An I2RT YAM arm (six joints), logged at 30 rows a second.
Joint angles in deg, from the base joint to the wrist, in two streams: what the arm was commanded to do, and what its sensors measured. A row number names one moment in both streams.
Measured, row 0: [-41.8 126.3 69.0 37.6 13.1 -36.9]
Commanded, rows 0 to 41: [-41.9 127.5 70.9 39.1 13.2 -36.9]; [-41.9 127.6 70.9 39.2 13.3 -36.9]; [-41.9 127.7 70.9 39.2 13.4 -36.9]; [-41.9 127.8 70.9 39.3 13.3 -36.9]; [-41.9 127.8 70.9 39.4 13.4 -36.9]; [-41.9 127.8 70.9 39.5 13.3 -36.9]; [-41.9 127.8 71.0 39.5 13.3 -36.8]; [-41.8 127.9 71.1 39.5 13.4 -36.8]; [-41.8 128.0 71.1 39.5 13.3 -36.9]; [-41.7 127.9 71.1 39.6 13.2 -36.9]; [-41.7 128.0 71.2 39.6 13.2 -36.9]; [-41.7 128.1 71.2 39.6 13.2 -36.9]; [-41.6 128.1 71.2 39.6 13.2 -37.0]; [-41.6 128.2 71.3 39.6 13.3 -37.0]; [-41.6 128.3 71.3 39.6 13.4 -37.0]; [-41.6 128.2 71.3 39.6 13.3 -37.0]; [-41.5 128.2 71.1 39.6 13.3 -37.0]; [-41.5 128.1 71.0 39.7 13.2 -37.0]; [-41.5 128.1 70.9 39.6 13.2 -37.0]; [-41.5 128.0 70.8 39.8 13.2 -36.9]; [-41.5 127.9 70.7 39.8 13.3 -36.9]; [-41.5 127.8 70.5 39.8 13.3 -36.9]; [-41.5 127.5 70.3 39.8 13.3 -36.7]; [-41.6 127.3 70.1 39.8 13.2 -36.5]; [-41.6 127.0 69.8 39.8 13.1 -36.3]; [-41.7 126.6 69.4 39.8 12.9 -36.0]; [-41.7 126.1 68.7 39.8 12.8 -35.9]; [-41.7 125.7 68.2 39.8 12.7 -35.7]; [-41.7 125.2 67.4 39.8 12.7 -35.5]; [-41.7 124.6 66.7 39.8 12.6 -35.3]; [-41.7 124.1 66.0 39.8 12.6 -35.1]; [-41.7 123.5 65.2 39.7 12.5 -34.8]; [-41.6 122.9 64.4 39.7 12.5 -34.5]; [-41.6 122.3 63.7 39.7 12.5 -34.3]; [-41.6 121.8 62.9 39.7 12.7 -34.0]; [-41.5 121.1 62.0 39.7 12.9 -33.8]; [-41.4 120.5 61.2 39.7 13.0 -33.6]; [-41.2 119.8 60.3 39.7 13.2 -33.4]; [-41.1 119.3 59.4 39.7 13.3 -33.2]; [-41.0 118.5 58.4 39.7 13.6 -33.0]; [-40.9 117.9 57.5 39.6 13.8 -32.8]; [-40.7 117.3 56.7 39.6 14.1 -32.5]
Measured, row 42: [-41.2 119.8 59.0 40.4 13.3 -34.9]
